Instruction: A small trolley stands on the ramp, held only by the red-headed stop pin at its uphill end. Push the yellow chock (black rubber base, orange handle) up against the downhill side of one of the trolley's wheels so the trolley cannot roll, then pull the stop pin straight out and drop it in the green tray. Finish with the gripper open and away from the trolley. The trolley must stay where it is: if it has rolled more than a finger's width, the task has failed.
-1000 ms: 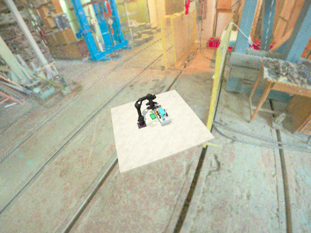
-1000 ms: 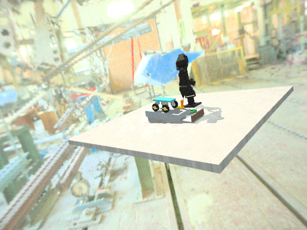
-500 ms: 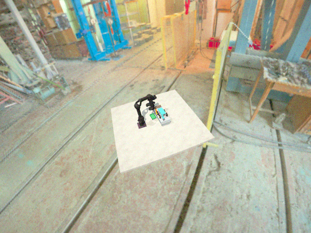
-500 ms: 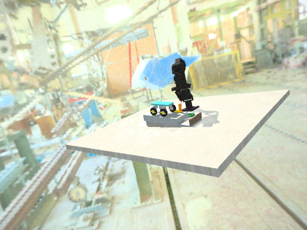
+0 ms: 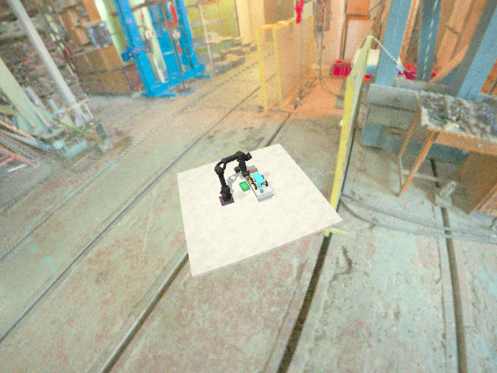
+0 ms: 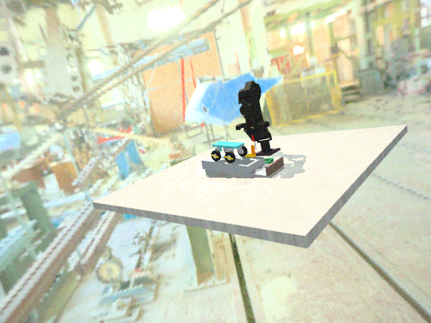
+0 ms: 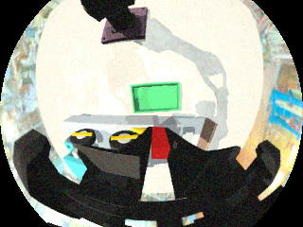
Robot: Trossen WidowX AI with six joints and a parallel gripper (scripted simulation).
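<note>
Now: gripper tip 5 cm short of the yellow chock, 5 cm above it and 2 cm to the left of it. The rest, counted from my gripper tip: trolley (11 cm to the right, 9 cm ahead, 2 cm below); grey ramp (11 cm to the right, 9 cm below, 9 cm ahead); red-headed stop pin (right at my gripper tip).
</note>
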